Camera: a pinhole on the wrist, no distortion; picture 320 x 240 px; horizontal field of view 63.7 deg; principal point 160.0 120.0 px. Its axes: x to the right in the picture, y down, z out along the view. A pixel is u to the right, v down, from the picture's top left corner.
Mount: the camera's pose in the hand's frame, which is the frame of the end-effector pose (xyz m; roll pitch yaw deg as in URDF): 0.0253 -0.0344 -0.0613 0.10 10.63 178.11
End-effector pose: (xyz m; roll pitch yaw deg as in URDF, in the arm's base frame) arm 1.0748 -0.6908 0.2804 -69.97 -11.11 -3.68
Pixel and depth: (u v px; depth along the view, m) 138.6 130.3 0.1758
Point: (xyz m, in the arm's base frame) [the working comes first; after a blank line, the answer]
In the camera's frame: -0.0146 0.0070 0.1758

1.0728 -0.5971 0.3575
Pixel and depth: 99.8 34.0 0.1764
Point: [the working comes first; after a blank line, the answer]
In the camera's frame: -0.0412 -0.0589 0.1764

1.1136 -0.5723 0.3048
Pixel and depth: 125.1 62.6 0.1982
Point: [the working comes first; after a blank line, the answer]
In the camera's frame: -0.0269 -0.0442 0.1982

1.0924 -0.5581 0.3205
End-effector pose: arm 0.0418 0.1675 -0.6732 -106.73 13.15 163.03
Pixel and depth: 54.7 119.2 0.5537
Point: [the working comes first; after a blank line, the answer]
In the camera's frame: -0.2264 -0.0017 0.5537

-0.2181 -0.2892 -0.8201
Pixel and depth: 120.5 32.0 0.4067
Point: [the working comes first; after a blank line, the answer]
In the camera's frame: -0.0624 -0.1390 0.4067

-0.0183 -0.1325 -0.8734
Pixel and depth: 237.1 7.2 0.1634
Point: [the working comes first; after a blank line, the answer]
In the camera's frame: 0.0489 -0.0716 0.1634

0.0810 0.0773 -0.7243
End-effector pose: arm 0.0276 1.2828 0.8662 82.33 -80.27 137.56
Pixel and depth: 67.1 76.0 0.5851
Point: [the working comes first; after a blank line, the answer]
In the camera's frame: -0.2110 -0.1000 0.5851

0.4747 1.6045 1.0155
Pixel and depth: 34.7 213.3 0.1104
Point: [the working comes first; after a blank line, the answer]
In the camera's frame: -0.0537 0.0400 0.1104

0.0169 1.3830 0.9105
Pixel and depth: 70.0 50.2 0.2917
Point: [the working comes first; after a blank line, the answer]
In the camera's frame: -0.1019 -0.0791 0.2917

0.2327 1.4151 0.9522
